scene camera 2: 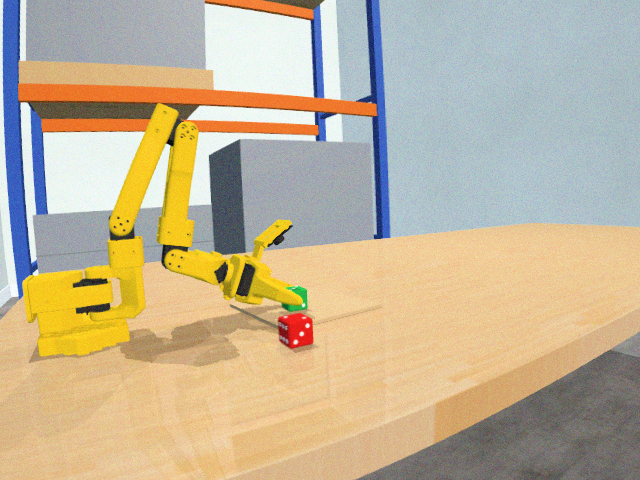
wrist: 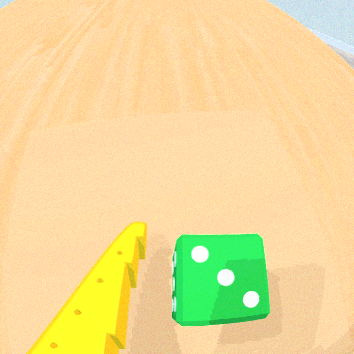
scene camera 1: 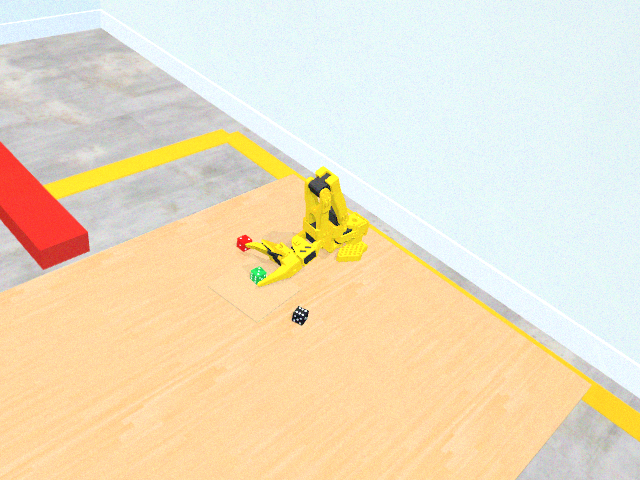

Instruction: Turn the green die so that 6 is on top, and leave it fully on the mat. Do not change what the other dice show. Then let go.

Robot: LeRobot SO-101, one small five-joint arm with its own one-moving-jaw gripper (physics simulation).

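Pixels of known places: hand at its tool point: (scene camera 2: 298,292) (wrist: 145,235) (scene camera 1: 258,283); arm's base at its link origin: (scene camera 2: 104,335) (scene camera 1: 336,250).
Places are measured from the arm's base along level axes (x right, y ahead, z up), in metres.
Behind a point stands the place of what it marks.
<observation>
The green die (scene camera 1: 257,274) {x 0.022, y 0.226, z 0.030 m} (scene camera 2: 296,292) {x 0.041, y 0.214, z 0.026 m} (wrist: 222,280) {x 0.028, y 0.216, z 0.029 m} rests on the thin wood-coloured mat (scene camera 1: 255,307) {x -0.031, y 0.273, z 0.004 m} (scene camera 2: 346,308) {x 0.067, y 0.266, z 0.004 m} (wrist: 125,170) {x -0.002, y 0.267, z 0.004 m}, towards its arm side. In the wrist view its top shows 3 and a thin strip of its left face shows several pips. My gripper (scene camera 1: 253,264) is wide open around the die, low over the mat. In the wrist view the notched fixed jaw is left of the die with a gap between them; the moving jaw is out of that picture. In scene camera 2 the near jaw partly hides the die.
The red die (scene camera 1: 242,242) {x 0.125, y 0.180, z 0.023 m} (scene camera 2: 295,330) {x 0.143, y 0.163, z 0.017 m} lies off the mat, close to one jaw tip in scene camera 1; I cannot tell if they touch. The black die (scene camera 1: 299,315) {x -0.113, y 0.232, z 0.025 m} lies off the mat's other side. A shelf rack (scene camera 2: 379,155) stands behind the table.
</observation>
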